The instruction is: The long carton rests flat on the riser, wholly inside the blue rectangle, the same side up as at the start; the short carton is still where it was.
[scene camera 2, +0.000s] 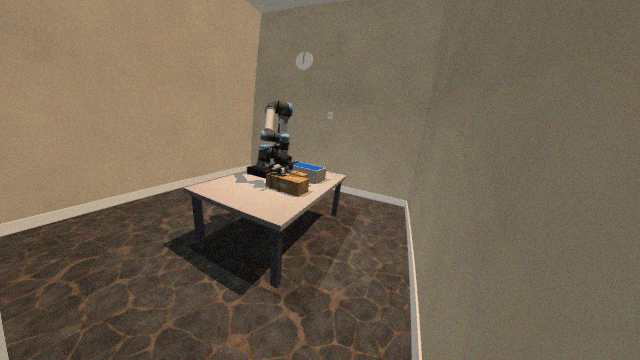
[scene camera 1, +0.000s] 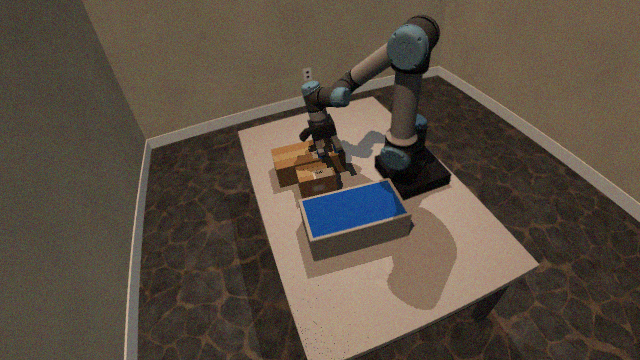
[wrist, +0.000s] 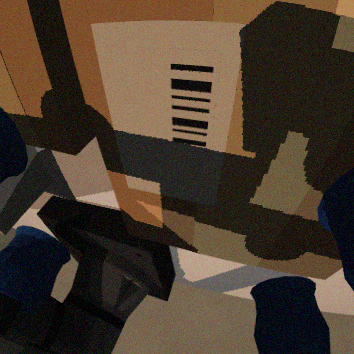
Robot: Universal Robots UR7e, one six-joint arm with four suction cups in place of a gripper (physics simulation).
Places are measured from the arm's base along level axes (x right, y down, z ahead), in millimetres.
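Pixels of known places: hand, its tool point: [scene camera 2: 281, 169] [scene camera 1: 327, 145] [wrist: 160, 234]; arm's base, origin of its link: [scene camera 2: 263, 168] [wrist: 118, 267].
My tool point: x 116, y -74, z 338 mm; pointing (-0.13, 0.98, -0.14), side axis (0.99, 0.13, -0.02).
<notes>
Ahead of a thing's pixels: the offset from my tool point to its middle. Level surfaces: height alone.
The long carton {dx +27, dy +81, dz +88 mm} [scene camera 1: 285, 159] [scene camera 2: 287, 185] [wrist: 170, 10] lies flat on the table, with a white barcode label on its top. The short carton {dx -114, dy +81, dz +77 mm} [scene camera 1: 317, 187] [wrist: 12, 30] stands close beside it, on the riser's side, with a narrow dark gap between them in the wrist view. The riser {dx -365, dy +73, dz -16 mm} [scene camera 1: 360, 237] [scene camera 2: 316, 176] is a grey box whose top bears the blue rectangle {dx -365, dy +14, dz -16 mm} [scene camera 1: 350, 210] [scene camera 2: 309, 166], with no carton on it. My suction gripper [scene camera 1: 329, 154] [wrist: 170, 225] is low over the label end of the long carton, appears slightly above its top, and holds nothing. Exact cup clearance is hard to see.
The arm's dark base [scene camera 1: 425, 172] stands on the table {dy +133 mm} [scene camera 1: 340, 305] behind the riser, toward the table's far long edge. A dark bracket [wrist: 110, 240] on the gripper covers part of the wrist view. Shadows of the arm fall across the cartons and table.
</notes>
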